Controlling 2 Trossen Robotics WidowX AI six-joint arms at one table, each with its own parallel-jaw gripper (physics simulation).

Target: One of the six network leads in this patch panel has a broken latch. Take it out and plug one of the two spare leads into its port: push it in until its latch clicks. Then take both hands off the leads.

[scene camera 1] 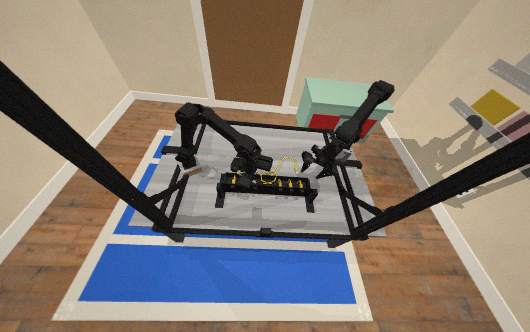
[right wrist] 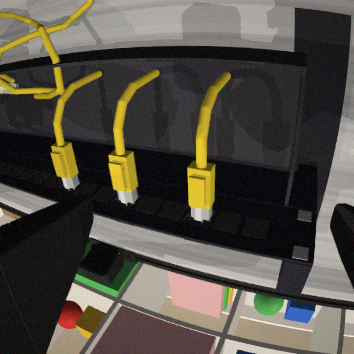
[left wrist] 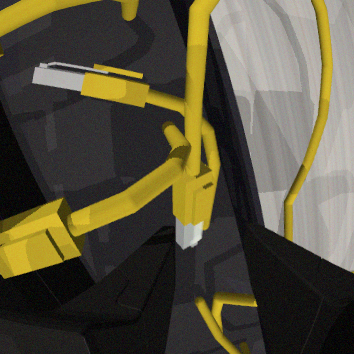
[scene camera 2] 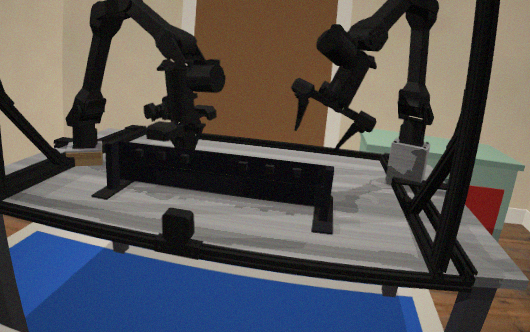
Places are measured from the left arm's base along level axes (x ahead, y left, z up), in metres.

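Where they show: left gripper, between the fingertips: (scene camera 1: 251, 176) (left wrist: 209, 236); right gripper, between the fingertips: (scene camera 1: 308, 175) (right wrist: 219, 212) (scene camera 2: 314, 141); left arm's base, origin of its link: (scene camera 1: 188, 163) (scene camera 2: 84, 145); right arm's base, origin of its link: (scene camera 2: 411, 142).
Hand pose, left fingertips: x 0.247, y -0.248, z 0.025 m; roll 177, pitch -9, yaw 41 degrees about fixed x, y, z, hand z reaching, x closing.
Observation:
Things, the pixels of their top centre, and the offset from my left fingertips. "pt": a spot on its surface instead. Level surfaces: height alone.
- black patch panel, centre of its top: (scene camera 2: 217, 149) (scene camera 1: 268, 182) 0.046 m ahead, 0.087 m right, 0.040 m up
- upright yellow plug, a spot on its surface: (left wrist: 192, 197) pt 0.006 m back, 0.003 m left, 0.020 m down
- Loose yellow cable, a spot on its surface: (scene camera 1: 286, 157) pt 0.288 m ahead, 0.056 m left, 0.064 m down
- grey table, height of its surface: 0.069 m down
- panel's foot, centre of its top: (right wrist: 311, 140) (scene camera 2: 323, 211) (scene camera 1: 308, 194) 0.243 m ahead, 0.212 m right, 0.065 m down
The black patch panel (scene camera 1: 265, 189) (scene camera 2: 225, 176) stands mid-table. Three yellow leads (right wrist: 64, 160) (right wrist: 122, 172) (right wrist: 201, 186) sit in its right half. My left gripper (scene camera 1: 245, 181) (scene camera 2: 185, 146) (left wrist: 209, 236) is partly open and empty, low at the panel's left half. In the left wrist view an upright yellow plug (left wrist: 192, 197) has its clear tip near the left fingertip. Another plug (left wrist: 115, 90) lies sideways with its latch showing; a third (left wrist: 40, 240) shows at lower left. Loose yellow cable (scene camera 1: 286, 158) arcs behind the panel. My right gripper (scene camera 1: 314, 172) (scene camera 2: 317, 139) is wide open and empty. The broken latch cannot be told.
Black frame bars (scene camera 1: 220, 233) (scene camera 2: 240, 257) edge the grey table (scene camera 1: 200, 210). A small black block (scene camera 2: 178, 225) is on the front bar. A green cabinet (scene camera 1: 332, 95) stands behind at the right. The panel's foot (scene camera 2: 323, 222) rests on the table.

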